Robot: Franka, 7 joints.
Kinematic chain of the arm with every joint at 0, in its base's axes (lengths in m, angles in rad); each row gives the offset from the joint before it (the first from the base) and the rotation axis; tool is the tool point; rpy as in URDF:
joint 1: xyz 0 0 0.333 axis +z
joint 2: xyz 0 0 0 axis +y
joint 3: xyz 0 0 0.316 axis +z
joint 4: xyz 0.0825 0 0 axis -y
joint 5: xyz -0.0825 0 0.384 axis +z
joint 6: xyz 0 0 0 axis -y
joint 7: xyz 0.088 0 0 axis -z
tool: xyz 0 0 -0.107 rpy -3.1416 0 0
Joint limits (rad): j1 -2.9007..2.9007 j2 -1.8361..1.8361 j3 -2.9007..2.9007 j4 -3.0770..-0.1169 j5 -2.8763..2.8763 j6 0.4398..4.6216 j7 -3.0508..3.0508
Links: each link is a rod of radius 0.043 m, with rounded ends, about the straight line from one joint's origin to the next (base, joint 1, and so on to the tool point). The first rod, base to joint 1, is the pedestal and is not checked.
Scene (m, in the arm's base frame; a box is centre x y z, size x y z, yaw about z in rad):
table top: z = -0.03
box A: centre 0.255 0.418 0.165 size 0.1 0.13 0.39 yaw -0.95
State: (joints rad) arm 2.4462 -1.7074 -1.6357 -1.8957 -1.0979 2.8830 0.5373
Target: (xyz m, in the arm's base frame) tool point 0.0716 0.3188 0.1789
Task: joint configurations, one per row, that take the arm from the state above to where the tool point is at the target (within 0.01 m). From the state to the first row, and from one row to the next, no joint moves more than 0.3 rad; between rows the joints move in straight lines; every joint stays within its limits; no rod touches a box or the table.
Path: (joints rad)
1: 2.4036 -1.6582 -1.5406 -2.1460 -1.0362 2.9706 0.7170
2: 2.3609 -1.6089 -1.4456 -2.3963 -0.9745 3.0582 0.8967
3: 2.4683 -1.6657 -1.3705 -2.4660 -0.9955 2.8192 0.9153
4: 2.5758 -1.7225 -1.2954 -2.5357 -1.0165 2.5802 0.9340
5: 2.6832 -1.7793 -1.2203 -2.6055 -1.0376 2.3412 0.9526
6: 2.7906 -1.8361 -1.1452 -2.6752 -1.0586 2.1022 0.9712
7: 2.7102 -1.7520 -1.3803 -2.7155 -1.0757 2.2296 0.8627
8: 2.6298 -1.6680 -1.6153 -2.7558 -1.0927 2.3569 0.7543
9: 2.5495 -1.5839 -1.8504 -2.7962 -1.1097 2.4843 0.6458
10: 2.4691 -1.4999 -2.0855 -2.8365 -1.1268 2.6116 0.5373

